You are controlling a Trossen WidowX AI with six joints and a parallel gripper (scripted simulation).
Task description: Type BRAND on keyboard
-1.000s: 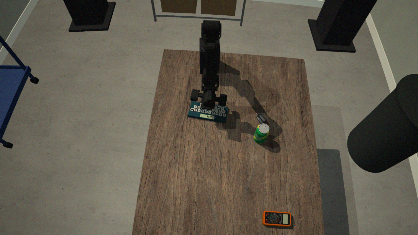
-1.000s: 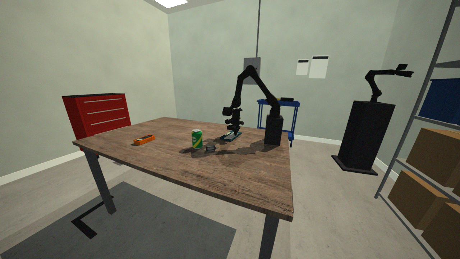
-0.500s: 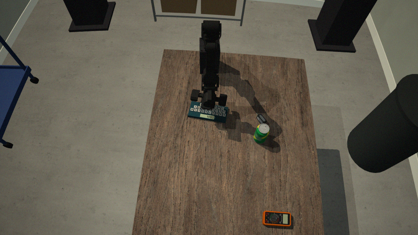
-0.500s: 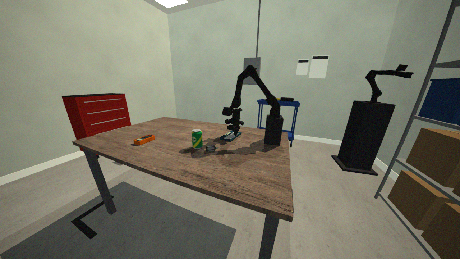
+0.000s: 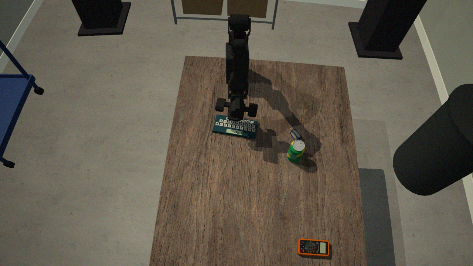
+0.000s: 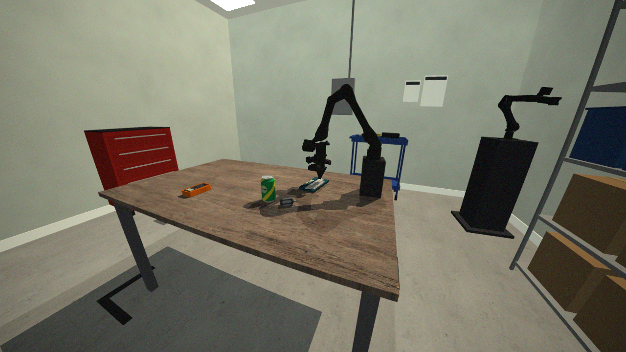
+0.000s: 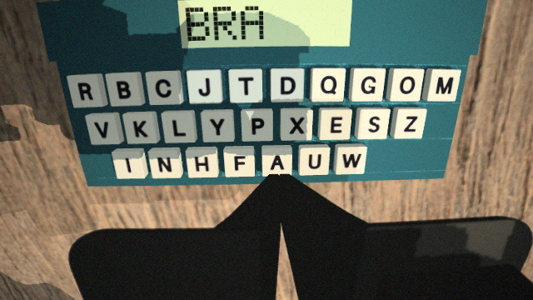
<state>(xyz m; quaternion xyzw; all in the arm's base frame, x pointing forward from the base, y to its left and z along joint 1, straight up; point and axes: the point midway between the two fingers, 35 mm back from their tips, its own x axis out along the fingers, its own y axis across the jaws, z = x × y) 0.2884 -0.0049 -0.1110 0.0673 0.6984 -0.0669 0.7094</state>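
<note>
My gripper is now 7 cm above the key. Round my hand: green soda can (27 cm to the left, 19 cm ahead, 2 cm below); orange multimeter (60 cm ahead, 31 cm to the left, 6 cm below); grey object (28 cm to the left, 7 cm ahead, 6 cm below).
</note>
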